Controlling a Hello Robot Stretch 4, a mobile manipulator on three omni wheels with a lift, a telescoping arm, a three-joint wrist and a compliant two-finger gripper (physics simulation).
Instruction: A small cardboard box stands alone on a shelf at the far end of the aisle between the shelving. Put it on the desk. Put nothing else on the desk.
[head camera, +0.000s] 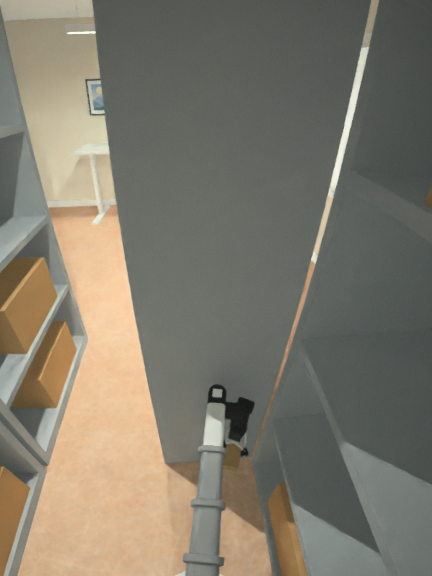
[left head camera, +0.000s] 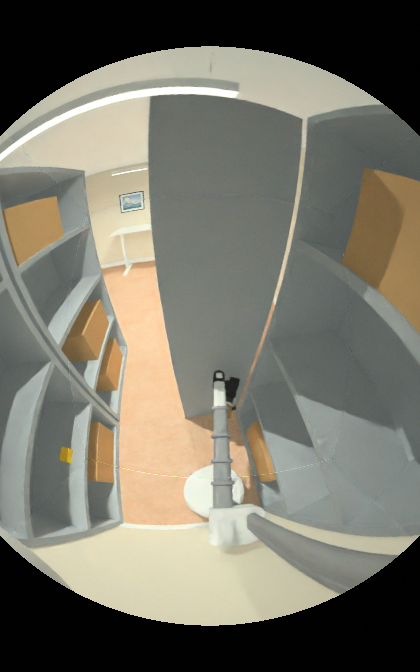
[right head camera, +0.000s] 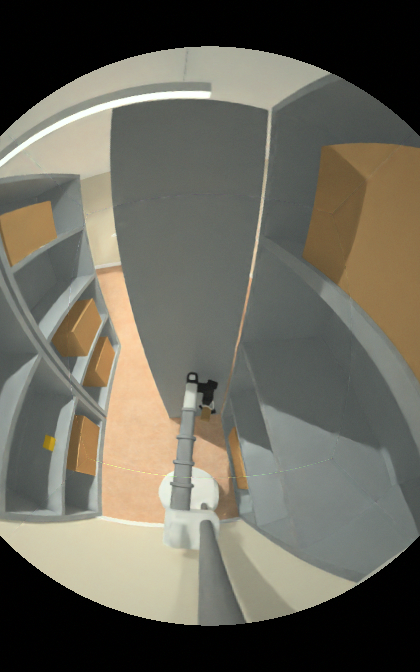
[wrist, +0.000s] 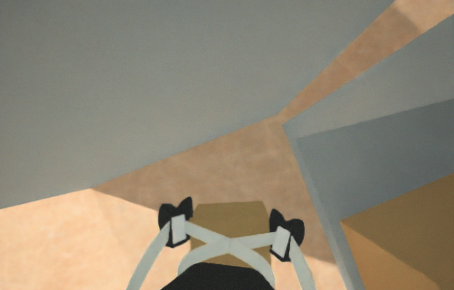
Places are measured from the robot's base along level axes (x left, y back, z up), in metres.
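Pixels of known places: gripper, fingertip midpoint: (head camera: 233, 450) (wrist: 231, 219).
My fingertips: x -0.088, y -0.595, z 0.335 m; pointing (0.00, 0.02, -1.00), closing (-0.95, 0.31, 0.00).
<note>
Behind a point stands the place of what it marks.
The small cardboard box (wrist: 230, 211) {x -0.090, y -0.606, z 0.357 m} (head camera: 232, 459) {x -0.082, y -0.543, z 0.373 m} (right head camera: 206, 413) is between the two finger pads of my gripper (wrist: 231, 219) {x -0.088, y -0.595, z 0.335 m} (head camera: 235, 448) {x -0.088, y -0.595, z 0.335 m} (right head camera: 207, 407), which is shut on it. The pads touch its left and right sides, and the pale finger straps cross in front of it. The gripper points down over the floor, beside the lower end of a tall grey panel. In the left head view the arm hides most of the box. Part of a white desk (head camera: 92, 148) {x 1.810, y -3.691, z 0.923 m} (left head camera: 131, 230) shows far off at the back left; the grey panel hides the rest.
The tall grey panel (head camera: 210, 225) {x 0.044, y -0.675, z 1.272 m} (left head camera: 225, 225) stands right ahead of the arm. Grey shelving with larger cardboard boxes (head camera: 30, 305) {x 0.942, y -1.014, z 0.660 m} (left head camera: 87, 332) lines the left; more shelving stands close on the right, with a box (head camera: 286, 530) {x -0.298, y -0.328, z 0.274 m} low down. Orange floor (head camera: 107, 400) {x 0.665, y -0.963, z -0.027 m} runs between the left shelving and panel toward the desk.
</note>
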